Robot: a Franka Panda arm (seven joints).
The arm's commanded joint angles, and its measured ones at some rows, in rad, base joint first. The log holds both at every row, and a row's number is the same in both.
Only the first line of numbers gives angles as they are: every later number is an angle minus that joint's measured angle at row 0.
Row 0, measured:
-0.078 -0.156 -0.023 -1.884 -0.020 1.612 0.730
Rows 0 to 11, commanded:
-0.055 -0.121 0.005 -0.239 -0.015 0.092 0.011
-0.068 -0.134 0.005 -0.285 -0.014 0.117 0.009
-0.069 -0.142 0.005 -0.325 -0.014 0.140 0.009
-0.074 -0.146 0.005 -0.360 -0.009 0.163 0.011
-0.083 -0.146 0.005 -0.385 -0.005 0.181 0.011
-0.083 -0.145 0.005 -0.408 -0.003 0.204 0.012
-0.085 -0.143 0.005 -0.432 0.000 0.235 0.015
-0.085 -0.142 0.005 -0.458 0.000 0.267 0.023
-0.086 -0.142 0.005 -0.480 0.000 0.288 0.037
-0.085 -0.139 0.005 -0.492 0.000 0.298 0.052
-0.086 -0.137 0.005 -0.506 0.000 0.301 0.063
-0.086 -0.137 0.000 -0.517 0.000 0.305 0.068
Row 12, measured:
-0.080 -0.117 -0.002 -0.466 -0.001 0.272 0.031
